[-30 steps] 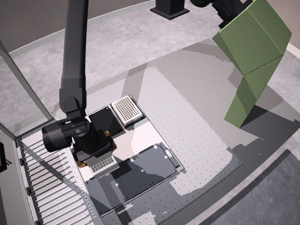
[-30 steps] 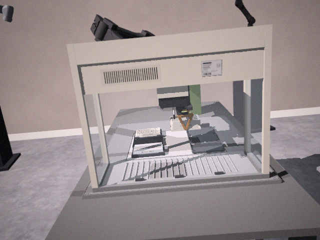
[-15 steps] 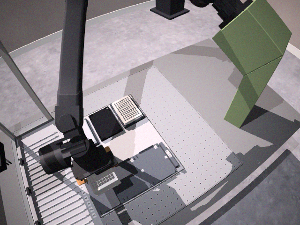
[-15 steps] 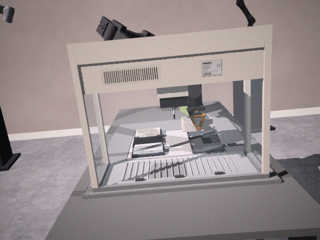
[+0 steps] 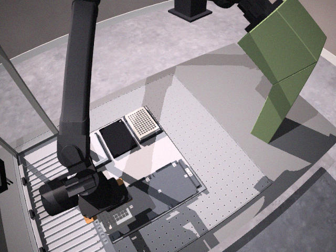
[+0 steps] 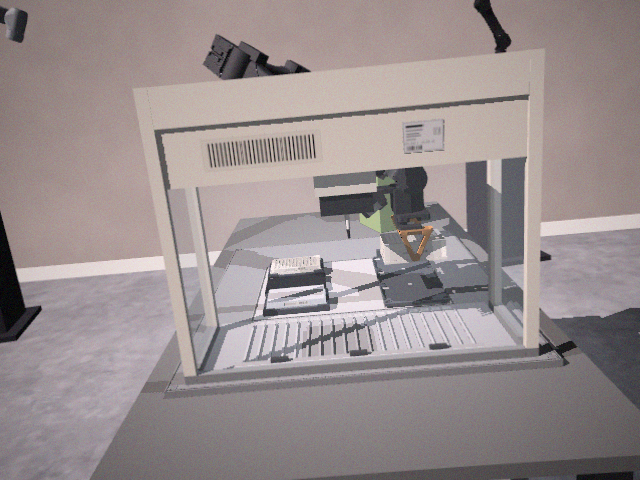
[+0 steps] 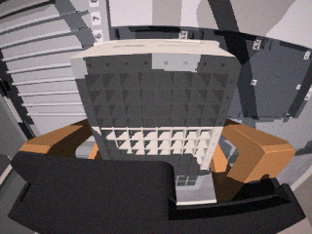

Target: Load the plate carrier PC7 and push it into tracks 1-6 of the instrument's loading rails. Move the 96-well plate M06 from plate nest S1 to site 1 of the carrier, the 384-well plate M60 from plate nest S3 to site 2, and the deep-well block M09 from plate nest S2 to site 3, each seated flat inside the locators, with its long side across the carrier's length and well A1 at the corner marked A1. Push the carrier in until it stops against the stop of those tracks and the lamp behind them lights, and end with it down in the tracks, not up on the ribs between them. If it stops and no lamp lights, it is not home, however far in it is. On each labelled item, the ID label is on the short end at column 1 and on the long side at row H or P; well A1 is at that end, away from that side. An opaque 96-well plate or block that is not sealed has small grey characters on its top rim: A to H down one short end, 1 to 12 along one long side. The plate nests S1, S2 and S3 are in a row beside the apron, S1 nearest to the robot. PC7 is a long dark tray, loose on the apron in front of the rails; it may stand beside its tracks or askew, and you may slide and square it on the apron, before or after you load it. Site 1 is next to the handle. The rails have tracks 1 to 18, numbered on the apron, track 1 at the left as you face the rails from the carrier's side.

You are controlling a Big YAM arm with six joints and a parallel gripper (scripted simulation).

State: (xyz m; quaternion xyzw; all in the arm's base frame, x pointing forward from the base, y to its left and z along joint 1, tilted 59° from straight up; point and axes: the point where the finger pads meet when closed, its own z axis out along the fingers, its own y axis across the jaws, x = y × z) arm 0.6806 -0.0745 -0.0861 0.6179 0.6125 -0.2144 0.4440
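My hand is 50 mm past the dark nest S3, 250 mm to the left of it and 100 mm above it. From my hand the other things lie so: nest S2 (160 mm behind, 240 mm to the right, 100 mm below); dark nest S1 (270 mm behind, 220 mm to the right, 100 mm below); dark carrier PC7 (100 mm behind, 20 mm to the left, 90 mm below).
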